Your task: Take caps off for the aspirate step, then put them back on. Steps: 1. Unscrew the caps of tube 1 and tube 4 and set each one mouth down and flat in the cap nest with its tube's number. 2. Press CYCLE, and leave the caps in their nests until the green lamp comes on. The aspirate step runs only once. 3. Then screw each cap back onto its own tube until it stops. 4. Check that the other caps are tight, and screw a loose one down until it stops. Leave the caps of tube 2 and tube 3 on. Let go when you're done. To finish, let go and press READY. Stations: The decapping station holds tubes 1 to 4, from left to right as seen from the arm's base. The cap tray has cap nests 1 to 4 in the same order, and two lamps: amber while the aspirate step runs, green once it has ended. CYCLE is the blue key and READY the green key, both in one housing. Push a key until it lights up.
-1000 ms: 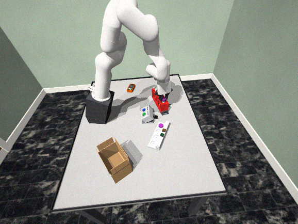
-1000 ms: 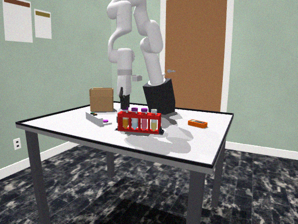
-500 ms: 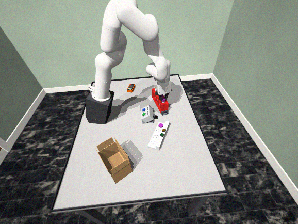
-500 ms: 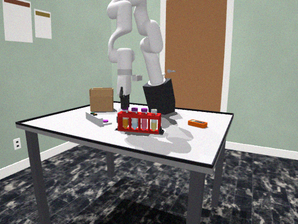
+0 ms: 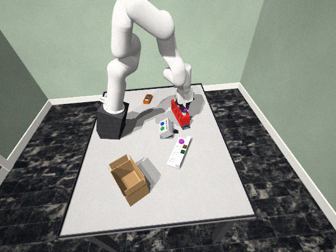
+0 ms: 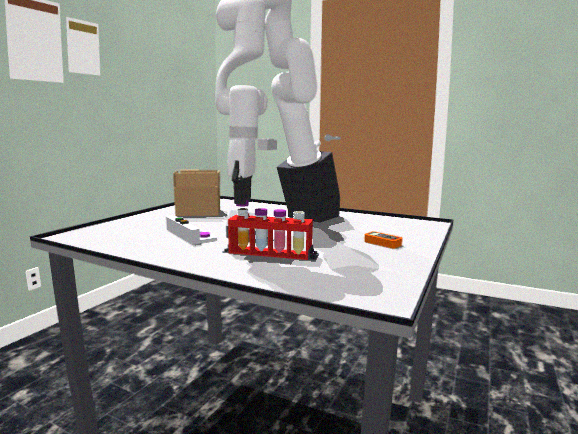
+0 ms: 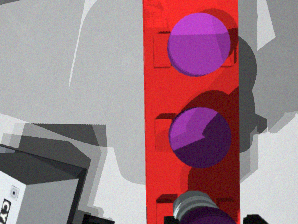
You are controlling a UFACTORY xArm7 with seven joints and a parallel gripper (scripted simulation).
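Right now my hand is 140 mm past the blue key, 90 mm above it and 70 mm to the left of it. The rest, counted from my hand: green key: 140 mm behind, 120 mm to the right, 90 mm below; then grey key housing: 120 mm behind, 100 mm below, 90 mm to the right; then orange device: 320 mm behind, 270 mm to the left, 140 mm below.
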